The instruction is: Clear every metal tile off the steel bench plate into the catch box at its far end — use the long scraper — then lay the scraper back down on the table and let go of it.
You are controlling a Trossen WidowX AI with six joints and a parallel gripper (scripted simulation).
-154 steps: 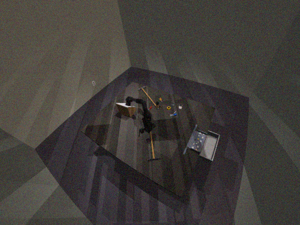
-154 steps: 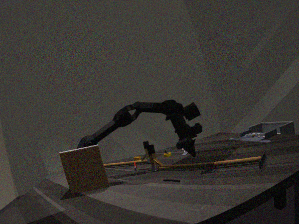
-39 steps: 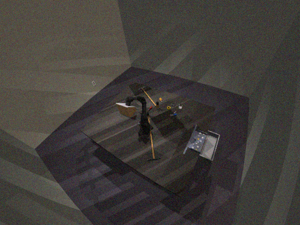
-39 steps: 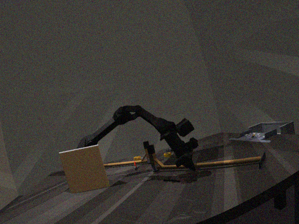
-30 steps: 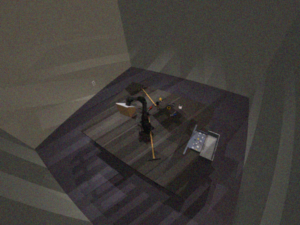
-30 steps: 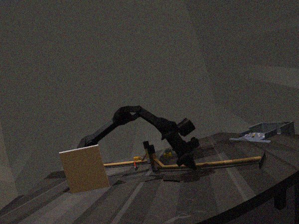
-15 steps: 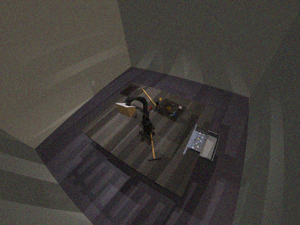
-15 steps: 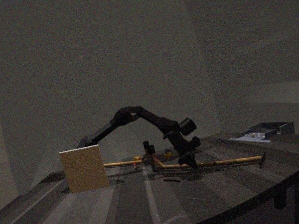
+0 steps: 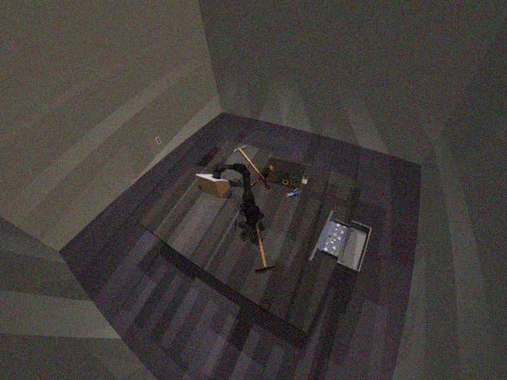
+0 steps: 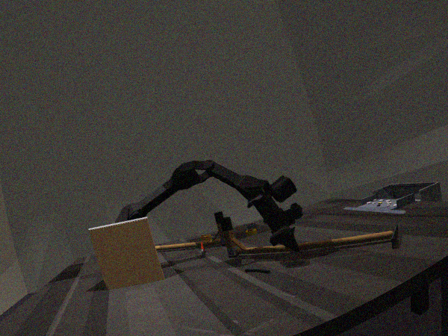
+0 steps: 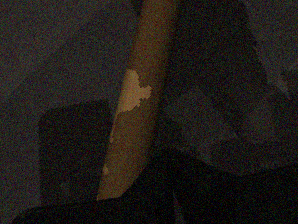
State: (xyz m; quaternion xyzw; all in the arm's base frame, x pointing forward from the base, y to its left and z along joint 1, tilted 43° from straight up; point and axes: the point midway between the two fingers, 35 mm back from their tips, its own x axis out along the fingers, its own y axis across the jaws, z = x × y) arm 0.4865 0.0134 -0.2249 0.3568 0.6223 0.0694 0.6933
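The long scraper lies 30 mm ahead of my gripper tip and 50 mm above it. The rest, counted from my gripper tip: red-handled tool: 290 mm behind, 350 mm to the left; blue piece: 60 mm ahead, 450 mm to the left; yellow ring: 70 mm behind, 520 mm to the left.
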